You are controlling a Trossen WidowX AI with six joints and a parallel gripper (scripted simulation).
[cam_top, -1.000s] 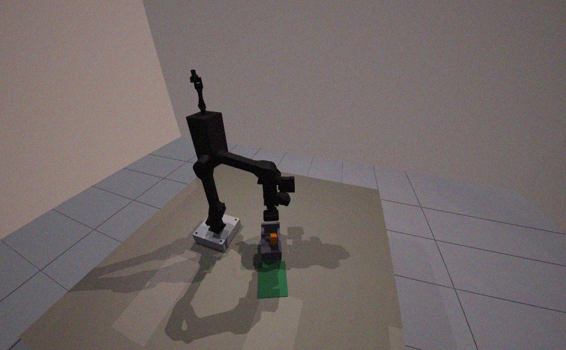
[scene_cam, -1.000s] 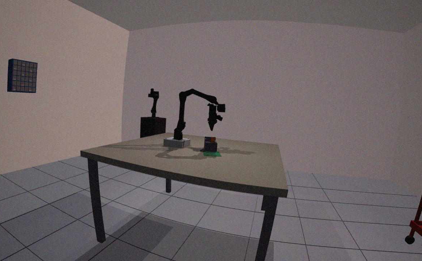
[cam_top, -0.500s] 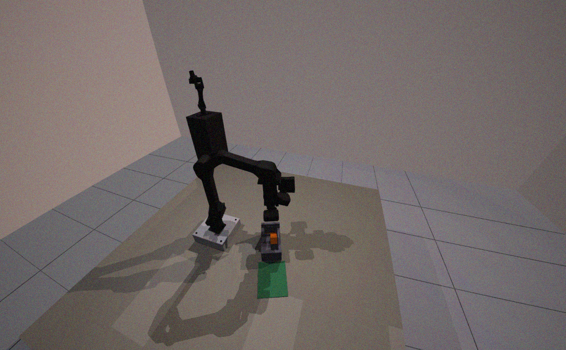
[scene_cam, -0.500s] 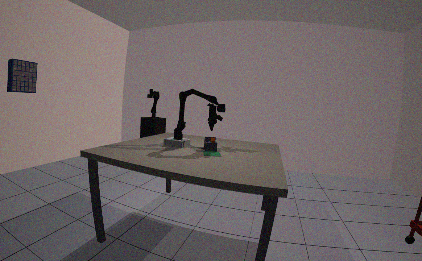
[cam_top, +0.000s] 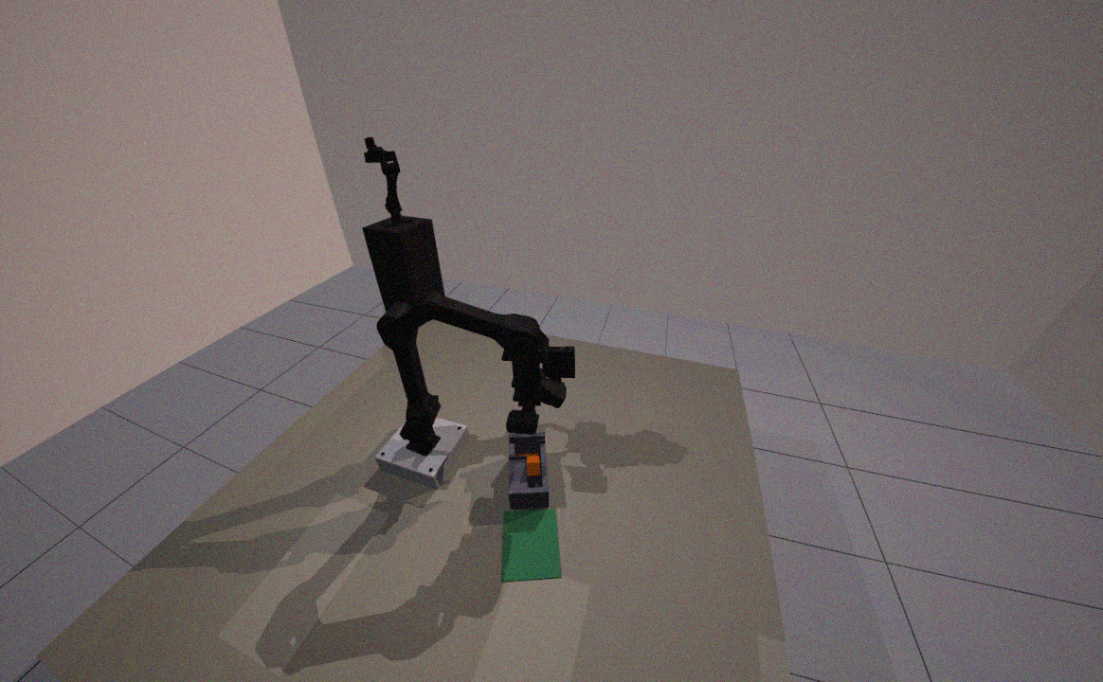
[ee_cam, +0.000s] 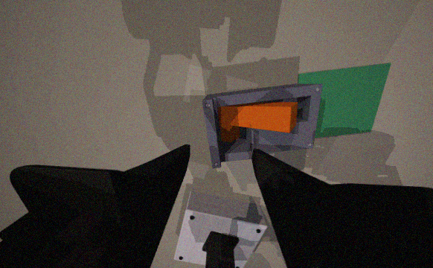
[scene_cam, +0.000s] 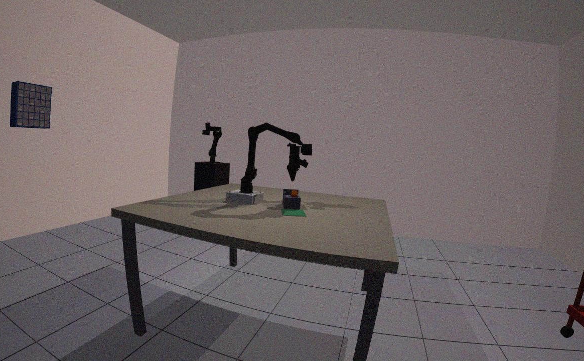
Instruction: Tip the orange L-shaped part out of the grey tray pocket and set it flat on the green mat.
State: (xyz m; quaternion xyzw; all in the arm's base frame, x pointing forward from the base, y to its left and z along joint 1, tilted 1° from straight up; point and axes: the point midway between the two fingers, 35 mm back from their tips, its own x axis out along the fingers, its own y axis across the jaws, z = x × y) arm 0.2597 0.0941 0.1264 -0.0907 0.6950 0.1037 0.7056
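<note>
My gripper tip is 100 mm above the orange L-shaped part, 40 mm to the left of it and 10 mm short of it. From my gripper tip the other things lie so: green mat 200 mm to the right, 160 mm below, 90 mm ahead.
</note>
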